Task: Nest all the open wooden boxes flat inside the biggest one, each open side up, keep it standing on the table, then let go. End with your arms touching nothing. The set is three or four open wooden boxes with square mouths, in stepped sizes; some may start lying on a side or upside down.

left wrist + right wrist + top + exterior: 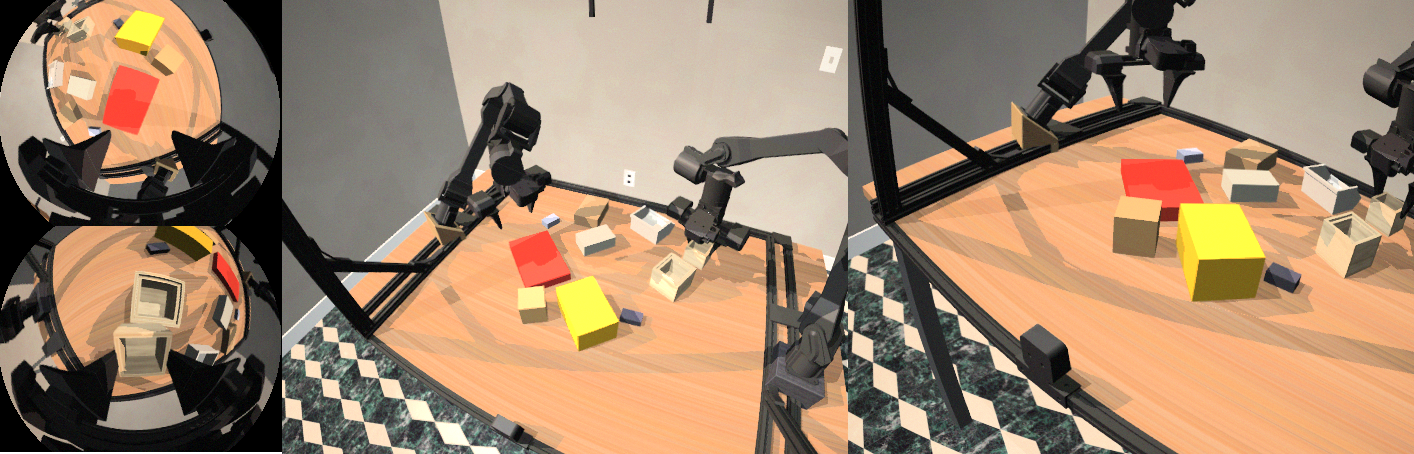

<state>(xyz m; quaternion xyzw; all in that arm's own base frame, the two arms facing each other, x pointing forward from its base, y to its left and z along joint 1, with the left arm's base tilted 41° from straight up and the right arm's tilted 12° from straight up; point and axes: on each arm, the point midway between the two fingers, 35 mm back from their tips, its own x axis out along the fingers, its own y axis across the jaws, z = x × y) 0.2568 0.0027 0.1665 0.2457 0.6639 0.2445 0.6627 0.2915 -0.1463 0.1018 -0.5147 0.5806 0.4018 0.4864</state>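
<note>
The middle-sized wooden box is 11 cm below my right hand, 5 cm behind it and 4 cm to the left of it. The rest, counted from my right hand: biggest wooden box (11 cm below, 6 cm behind, 4 cm to the left); white tray (15 cm to the left, 12 cm ahead, 10 cm below); smallest wooden box (5 cm below).
</note>
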